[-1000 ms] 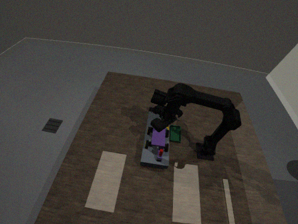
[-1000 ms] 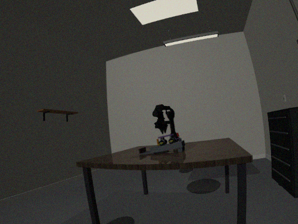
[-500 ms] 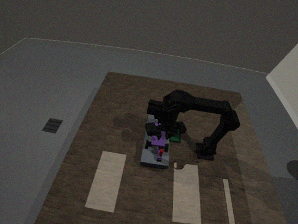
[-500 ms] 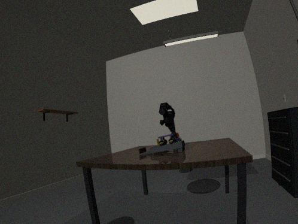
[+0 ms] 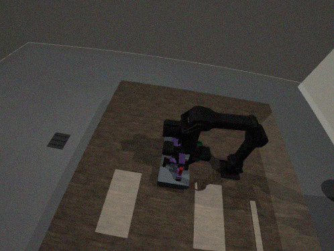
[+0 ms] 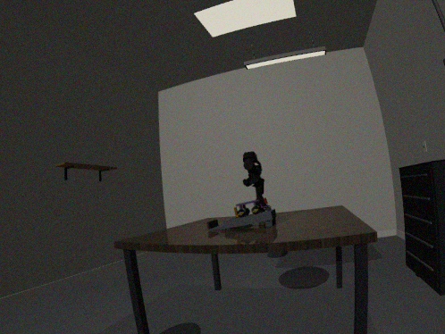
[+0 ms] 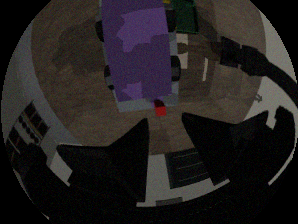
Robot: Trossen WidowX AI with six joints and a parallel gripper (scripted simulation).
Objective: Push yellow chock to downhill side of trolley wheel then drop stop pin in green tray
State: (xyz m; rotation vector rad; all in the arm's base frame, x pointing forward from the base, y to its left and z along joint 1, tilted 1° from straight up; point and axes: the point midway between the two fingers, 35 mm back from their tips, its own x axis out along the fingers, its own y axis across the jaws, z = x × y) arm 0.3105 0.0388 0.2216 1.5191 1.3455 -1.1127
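Right now the red-headed stop pin is 2 cm to the left of my gripper tip and 6 cm below it. The rest, counted from my gripper tip: yellow chock: 6 cm behind, 17 cm to the right, 11 cm below; then dark raised ramp end: 2 cm behind, 34 cm to the right, 17 cm below; then purple trolley: 1 cm ahead, 8 cm to the right, 8 cm below.
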